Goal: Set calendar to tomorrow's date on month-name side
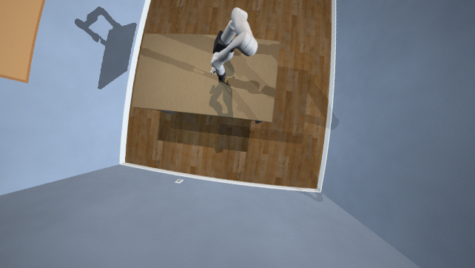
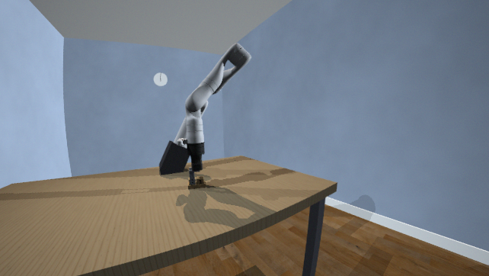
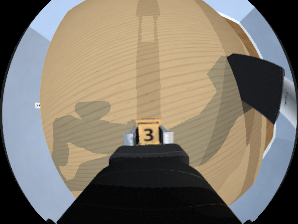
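Right now my hand is 30 mm above the wooden calendar tray and 20 mm to the right of it.
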